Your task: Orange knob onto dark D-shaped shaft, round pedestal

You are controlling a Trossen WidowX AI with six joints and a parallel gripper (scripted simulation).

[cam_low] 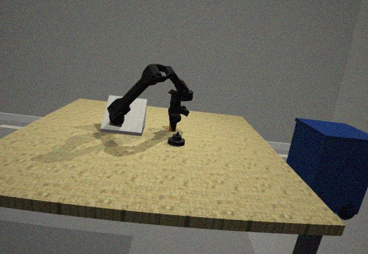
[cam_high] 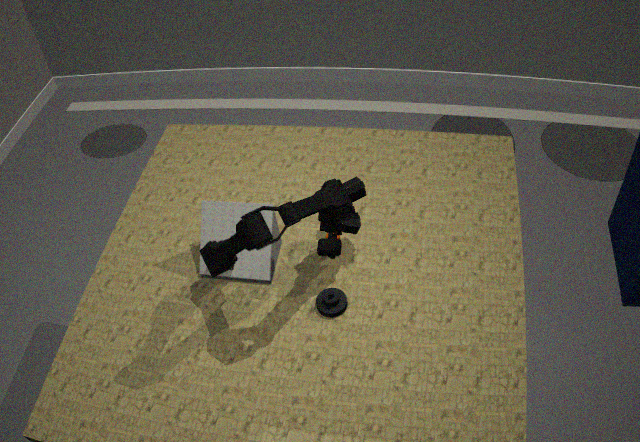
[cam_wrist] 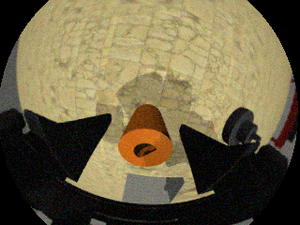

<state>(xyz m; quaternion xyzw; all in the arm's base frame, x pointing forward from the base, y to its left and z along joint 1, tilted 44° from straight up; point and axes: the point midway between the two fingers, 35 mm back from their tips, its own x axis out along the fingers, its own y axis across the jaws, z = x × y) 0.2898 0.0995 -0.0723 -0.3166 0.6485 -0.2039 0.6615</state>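
Right now my gripper tip is 10 mm below the orange knob. Also, from my gripper tip: round pedestal 40 mm ahead, 190 mm to the right, 10 mm above.
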